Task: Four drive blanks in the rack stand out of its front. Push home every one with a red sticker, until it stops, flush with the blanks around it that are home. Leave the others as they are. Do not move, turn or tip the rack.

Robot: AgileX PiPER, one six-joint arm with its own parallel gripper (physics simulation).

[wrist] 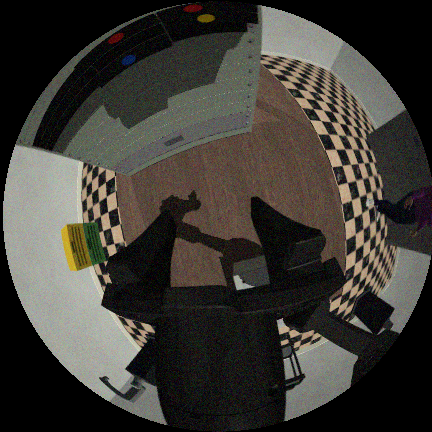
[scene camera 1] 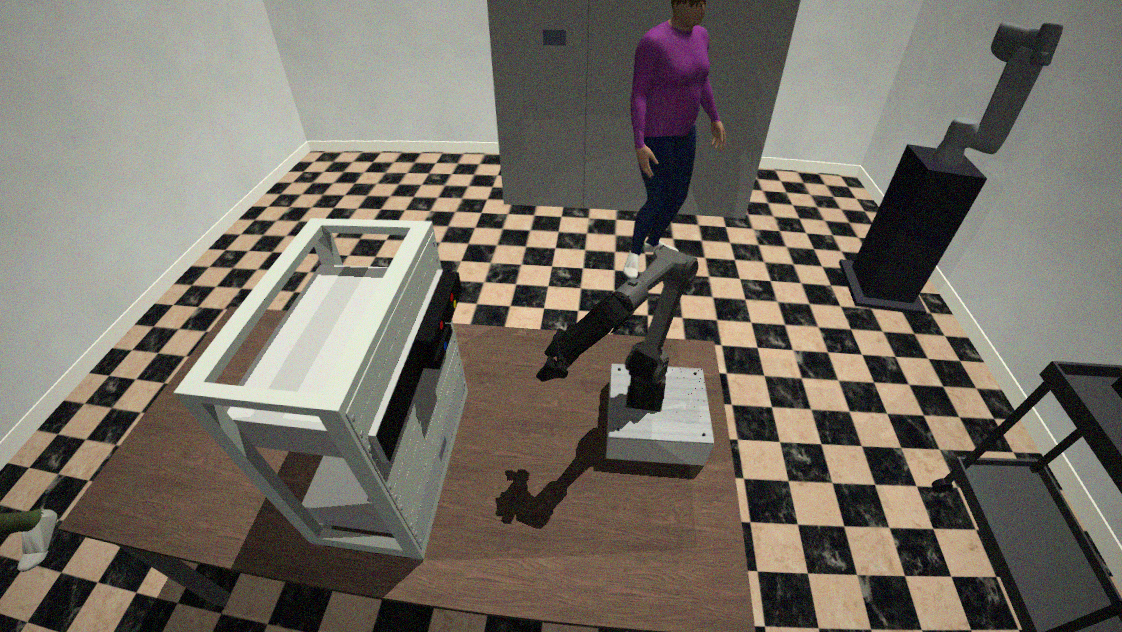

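The wrist view shows the gripper and a rack, and scene camera 1 shows the gripper and the rack as well. On the gripper, [wrist: 292, 250] and [scene camera 1: 558, 334] are the same spot. For the rack, [wrist: 202, 88] is the same spot as [scene camera 1: 444, 368].
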